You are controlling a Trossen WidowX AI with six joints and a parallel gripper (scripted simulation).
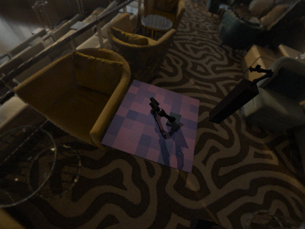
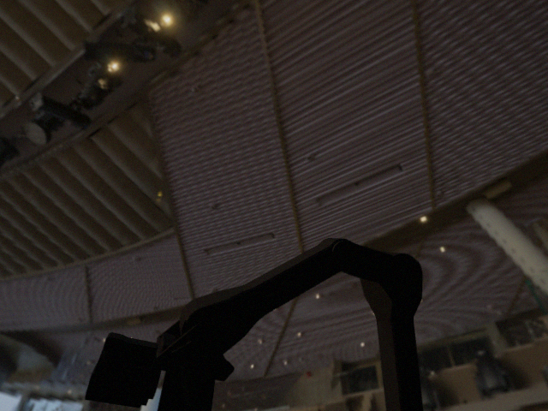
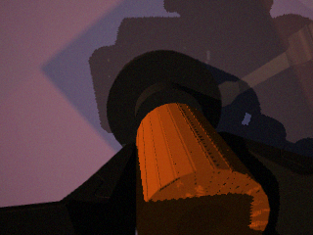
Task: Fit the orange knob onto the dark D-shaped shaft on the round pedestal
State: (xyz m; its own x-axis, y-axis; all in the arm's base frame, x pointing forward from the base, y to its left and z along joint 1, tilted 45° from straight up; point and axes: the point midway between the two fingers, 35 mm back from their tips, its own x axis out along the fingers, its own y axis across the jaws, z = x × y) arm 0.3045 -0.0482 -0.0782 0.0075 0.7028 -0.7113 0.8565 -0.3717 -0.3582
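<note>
My gripper tip is 20 mm below the orange knob. Round my gripper tip: dark round pedestal: 40 mm below.
</note>
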